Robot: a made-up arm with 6 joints. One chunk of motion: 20 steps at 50 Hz.
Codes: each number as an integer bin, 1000 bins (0 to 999) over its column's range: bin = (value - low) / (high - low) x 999, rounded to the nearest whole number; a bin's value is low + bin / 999 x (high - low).
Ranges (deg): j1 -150.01..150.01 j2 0..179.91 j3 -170..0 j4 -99.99..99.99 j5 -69.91..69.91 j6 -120.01..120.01
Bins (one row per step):
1: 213 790 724 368 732 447
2: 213 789 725 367 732 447
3: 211 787 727 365 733 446
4: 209 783 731 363 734 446
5: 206 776 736 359 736 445
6: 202 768 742 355 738 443
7: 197 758 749 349 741 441
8: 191 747 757 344 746 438
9: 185 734 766 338 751 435
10: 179 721 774 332 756 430
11: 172 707 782 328 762 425
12: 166 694 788 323 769 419
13: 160 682 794 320 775 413
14: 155 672 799 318 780 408
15: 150 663 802 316 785 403
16: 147 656 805 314 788 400
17: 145 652 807 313 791 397
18: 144 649 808 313 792 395
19: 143 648 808 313 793 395
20: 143 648 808 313 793 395
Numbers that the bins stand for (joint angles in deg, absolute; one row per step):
1: -86.04 142.27 -46.80 -26.32 32.54 -12.61
2: -86.04 142.09 -46.63 -26.52 32.54 -12.61
3: -86.64 141.73 -46.29 -26.92 32.68 -12.85
4: -87.24 141.01 -45.61 -27.32 32.82 -12.85
5: -88.14 139.75 -44.75 -28.13 33.10 -13.09
6: -89.35 138.31 -43.73 -28.93 33.38 -13.57
7: -90.85 136.51 -42.54 -30.13 33.80 -14.06
8: -92.65 134.53 -41.18 -31.13 34.50 -14.78
9: -94.45 132.19 -39.65 -32.33 35.20 -15.50
10: -96.25 129.84 -38.29 -33.53 35.90 -16.70
11: -98.35 127.32 -36.93 -34.33 36.74 -17.90
12: -100.16 124.98 -35.91 -35.33 37.72 -19.34
13: -101.96 122.82 -34.88 -35.93 38.56 -20.78
14: -103.46 121.02 -34.03 -36.33 39.26 -21.98
15: -104.96 119.40 -33.52 -36.73 39.96 -23.19
16: -105.86 118.14 -33.01 -37.13 40.38 -23.91
17: -106.46 117.42 -32.67 -37.33 40.80 -24.63
18: -106.76 116.88 -32.50 -37.33 40.94 -25.11
19: -107.06 116.70 -32.50 -37.33 41.08 -25.11
20: -107.06 116.70 -32.50 -37.33 41.08 -25.11

